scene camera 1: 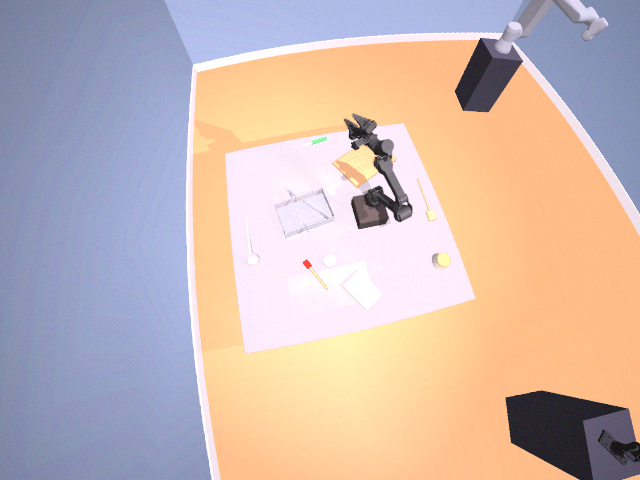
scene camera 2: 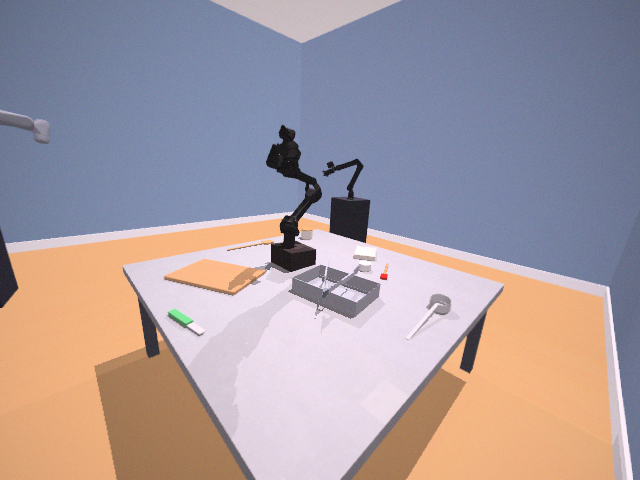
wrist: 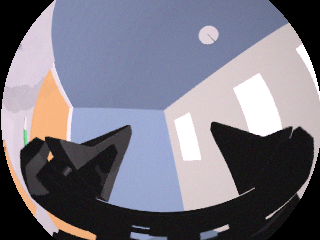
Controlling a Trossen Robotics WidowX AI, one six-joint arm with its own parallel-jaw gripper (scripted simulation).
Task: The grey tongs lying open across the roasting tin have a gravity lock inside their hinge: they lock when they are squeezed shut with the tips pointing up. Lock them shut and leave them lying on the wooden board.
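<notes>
I can see a grey roasting tin point(scene camera 2: 352, 297), which I find again in scene camera 1 point(scene camera 1: 291, 224). There is a wooden board point(scene camera 2: 227, 278) too, and scene camera 1 point(scene camera 1: 357, 166) gives me another look at the board. As for my gripper point(scene camera 2: 278, 134), it is open and holds nothing; it is visible as well in the wrist view point(wrist: 171, 127) and in scene camera 1 point(scene camera 1: 348, 116).
</notes>
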